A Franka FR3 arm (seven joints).
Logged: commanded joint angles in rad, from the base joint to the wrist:
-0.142, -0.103, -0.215, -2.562, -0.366, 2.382, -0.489
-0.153, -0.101, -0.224, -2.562, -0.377, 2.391, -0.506
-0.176, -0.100, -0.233, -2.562, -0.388, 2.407, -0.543
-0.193, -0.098, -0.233, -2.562, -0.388, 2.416, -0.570
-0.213, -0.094, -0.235, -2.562, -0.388, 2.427, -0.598
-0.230, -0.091, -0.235, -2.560, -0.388, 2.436, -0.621
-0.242, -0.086, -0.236, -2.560, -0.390, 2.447, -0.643
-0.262, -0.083, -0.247, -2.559, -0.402, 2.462, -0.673
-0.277, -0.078, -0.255, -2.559, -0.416, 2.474, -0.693
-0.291, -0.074, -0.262, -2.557, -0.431, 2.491, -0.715
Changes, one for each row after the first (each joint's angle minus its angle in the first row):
-0.011, 0.002, -0.009, 0.000, -0.011, 0.009, -0.017
-0.034, 0.003, -0.018, 0.000, -0.022, 0.025, -0.054
-0.051, 0.005, -0.018, 0.000, -0.022, 0.034, -0.081
-0.071, 0.009, -0.020, 0.000, -0.022, 0.045, -0.109
-0.088, 0.012, -0.020, 0.002, -0.022, 0.054, -0.132
-0.100, 0.017, -0.021, 0.002, -0.024, 0.065, -0.154
-0.120, 0.020, -0.032, 0.003, -0.036, 0.080, -0.184
-0.135, 0.025, -0.040, 0.003, -0.050, 0.092, -0.204
-0.149, 0.029, -0.047, 0.005, -0.065, 0.109, -0.226

